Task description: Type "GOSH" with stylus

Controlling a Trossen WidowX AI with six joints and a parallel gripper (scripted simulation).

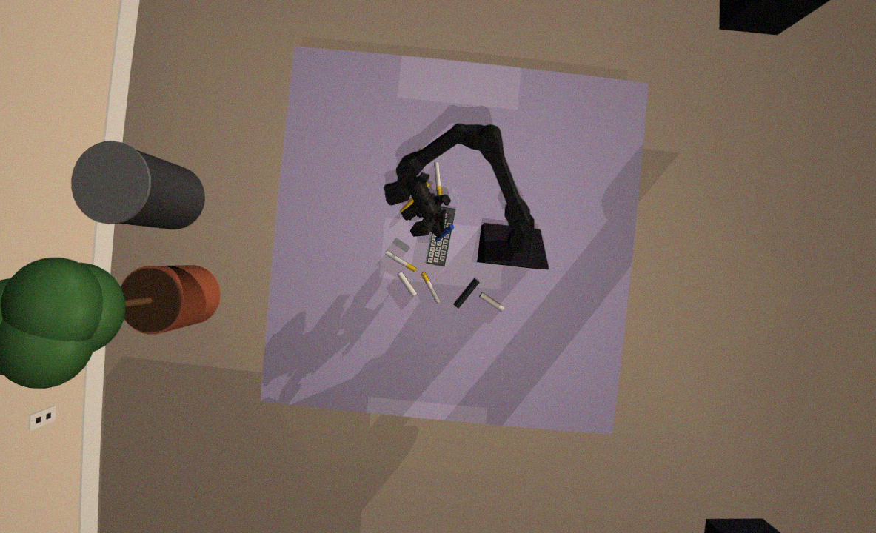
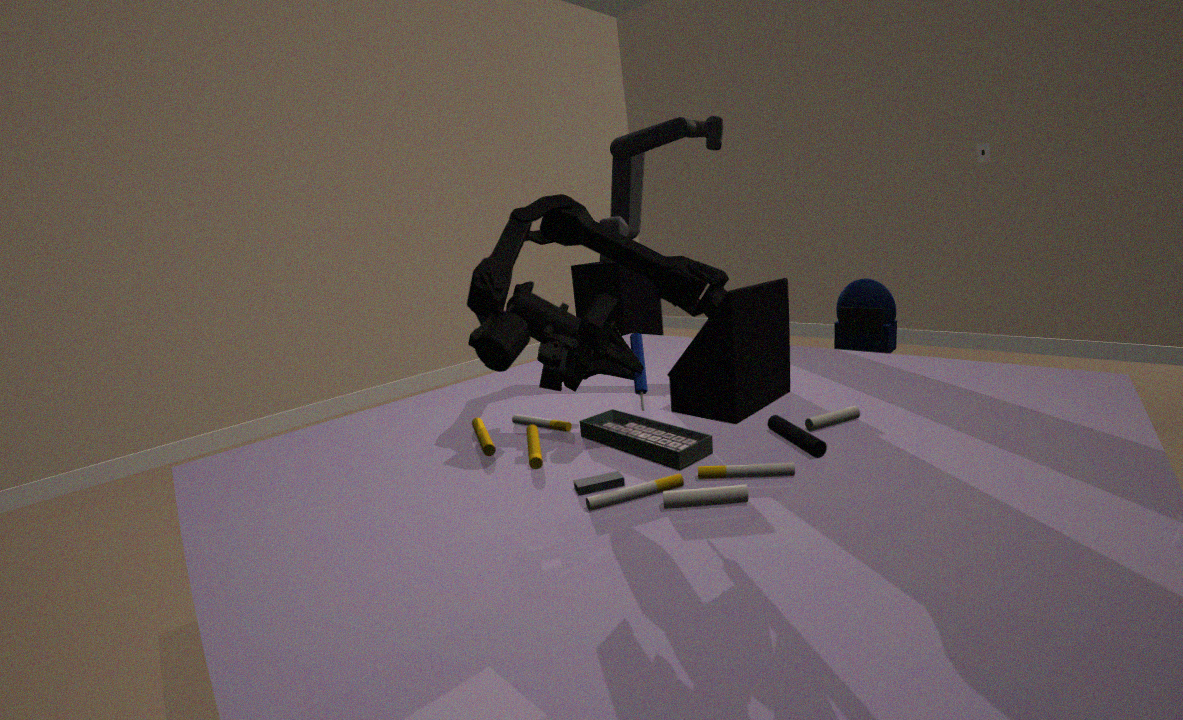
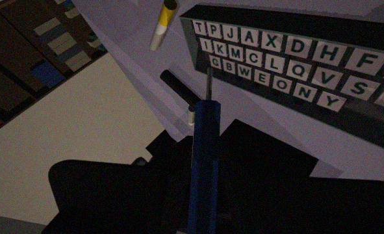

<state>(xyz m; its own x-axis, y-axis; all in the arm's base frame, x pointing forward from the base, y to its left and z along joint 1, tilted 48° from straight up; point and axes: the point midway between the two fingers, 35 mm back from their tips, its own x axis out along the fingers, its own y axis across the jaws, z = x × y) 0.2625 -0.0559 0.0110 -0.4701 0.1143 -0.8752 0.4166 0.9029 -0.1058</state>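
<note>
Now: gripper tip 20 mm short of the stylus tip, 20 mm to the right of it and 40 mm above it. From my gripper tip the other things lie so: grey block: 140 mm ahead, 30 mm to the left, 100 mm below; then stylus: 10 mm ahead, 10 mm to the left, 10 mm below.
</note>
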